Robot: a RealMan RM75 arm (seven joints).
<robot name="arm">
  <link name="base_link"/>
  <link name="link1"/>
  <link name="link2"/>
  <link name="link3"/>
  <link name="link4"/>
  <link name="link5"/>
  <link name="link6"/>
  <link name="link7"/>
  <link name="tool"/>
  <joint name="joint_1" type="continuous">
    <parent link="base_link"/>
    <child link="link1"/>
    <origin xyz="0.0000 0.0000 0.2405" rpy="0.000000 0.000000 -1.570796"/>
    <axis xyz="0 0 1"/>
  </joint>
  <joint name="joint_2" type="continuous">
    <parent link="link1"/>
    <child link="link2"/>
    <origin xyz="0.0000 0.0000 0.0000" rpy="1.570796 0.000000 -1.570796"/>
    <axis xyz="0 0 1"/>
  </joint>
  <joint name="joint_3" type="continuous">
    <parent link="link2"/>
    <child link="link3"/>
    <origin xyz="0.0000 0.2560 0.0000" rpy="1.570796 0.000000 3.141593"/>
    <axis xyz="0 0 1"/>
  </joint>
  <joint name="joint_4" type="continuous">
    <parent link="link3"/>
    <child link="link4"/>
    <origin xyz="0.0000 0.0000 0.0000" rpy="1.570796 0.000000 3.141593"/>
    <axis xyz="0 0 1"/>
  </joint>
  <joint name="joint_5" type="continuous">
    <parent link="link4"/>
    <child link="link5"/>
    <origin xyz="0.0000 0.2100 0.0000" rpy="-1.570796 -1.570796 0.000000"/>
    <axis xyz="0 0 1"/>
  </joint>
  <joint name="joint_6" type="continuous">
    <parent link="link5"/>
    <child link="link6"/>
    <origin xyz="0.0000 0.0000 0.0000" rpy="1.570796 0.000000 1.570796"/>
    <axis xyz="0 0 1"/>
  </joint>
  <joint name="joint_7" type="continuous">
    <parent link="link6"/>
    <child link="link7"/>
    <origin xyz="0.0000 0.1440 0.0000" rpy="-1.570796 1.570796 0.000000"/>
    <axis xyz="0 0 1"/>
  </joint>
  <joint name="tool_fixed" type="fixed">
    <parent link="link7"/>
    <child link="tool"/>
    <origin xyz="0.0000 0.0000 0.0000" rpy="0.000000 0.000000 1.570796"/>
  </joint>
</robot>
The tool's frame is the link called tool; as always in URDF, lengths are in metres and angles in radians. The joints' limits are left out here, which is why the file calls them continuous.
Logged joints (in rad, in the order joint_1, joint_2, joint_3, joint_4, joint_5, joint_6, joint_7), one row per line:
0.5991, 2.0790, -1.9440, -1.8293, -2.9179, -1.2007, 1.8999
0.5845, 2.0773, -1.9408, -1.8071, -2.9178, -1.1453, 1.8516
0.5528, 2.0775, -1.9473, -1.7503, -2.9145, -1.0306, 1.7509
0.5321, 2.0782, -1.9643, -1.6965, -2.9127, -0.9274, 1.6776
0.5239, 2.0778, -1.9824, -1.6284, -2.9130, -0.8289, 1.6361
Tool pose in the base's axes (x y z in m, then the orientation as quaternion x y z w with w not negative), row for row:
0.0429, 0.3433, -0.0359, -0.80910, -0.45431, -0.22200, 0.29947
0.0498, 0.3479, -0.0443, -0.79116, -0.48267, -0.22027, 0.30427
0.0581, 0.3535, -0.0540, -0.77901, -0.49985, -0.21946, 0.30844
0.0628, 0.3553, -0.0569, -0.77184, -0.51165, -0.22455, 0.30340
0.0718, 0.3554, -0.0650, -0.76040, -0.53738, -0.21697, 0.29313
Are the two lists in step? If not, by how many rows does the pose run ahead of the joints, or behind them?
The pose runs 2 rows ahead of the joints: the pose in row i belongs to the joints in row i + 2.
